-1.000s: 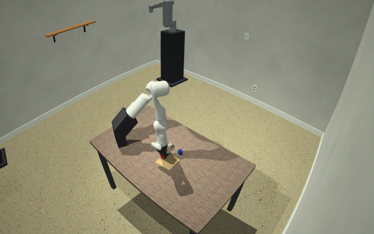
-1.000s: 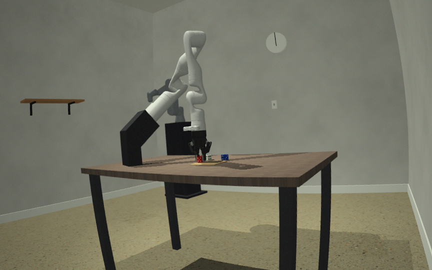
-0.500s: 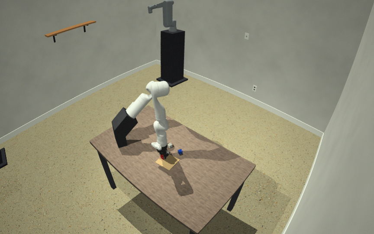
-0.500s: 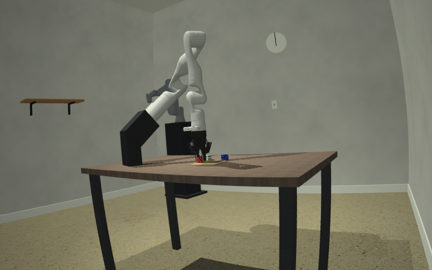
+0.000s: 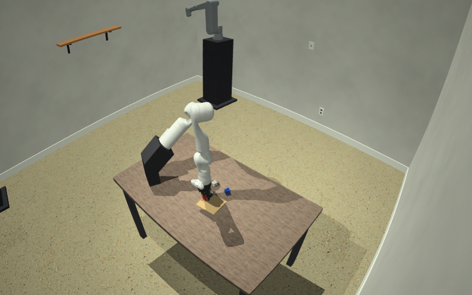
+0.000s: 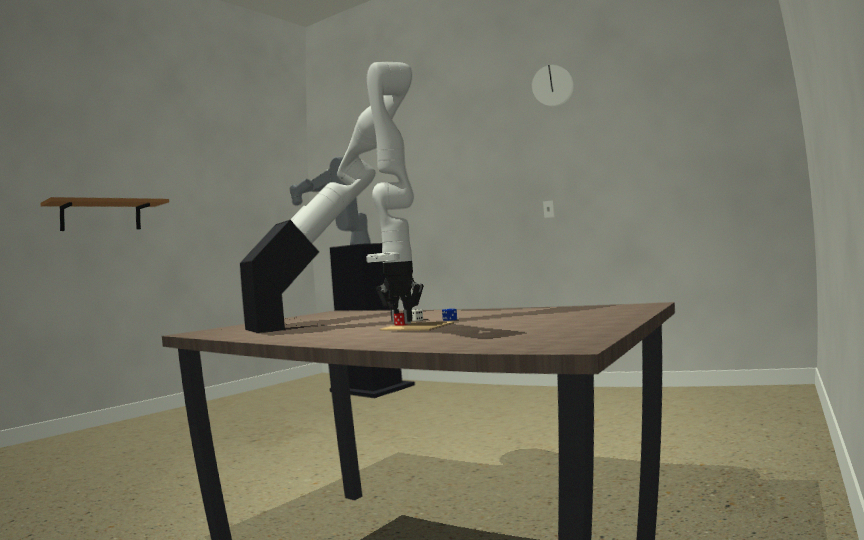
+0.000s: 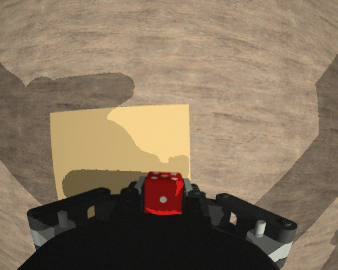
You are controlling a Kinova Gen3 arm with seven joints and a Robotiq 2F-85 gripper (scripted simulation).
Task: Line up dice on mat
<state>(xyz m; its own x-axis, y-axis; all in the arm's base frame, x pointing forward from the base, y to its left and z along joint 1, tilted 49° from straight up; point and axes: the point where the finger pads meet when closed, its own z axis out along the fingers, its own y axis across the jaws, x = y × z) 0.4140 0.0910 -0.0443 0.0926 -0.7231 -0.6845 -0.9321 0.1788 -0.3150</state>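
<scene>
The red die is 10 mm below my hand. Also, from my hand: blue die (140 mm to the left, 50 mm ahead, 10 mm below); then tan mat (50 mm ahead, 20 mm below); then white die (130 mm to the left, 60 mm behind, 10 mm below).
</scene>
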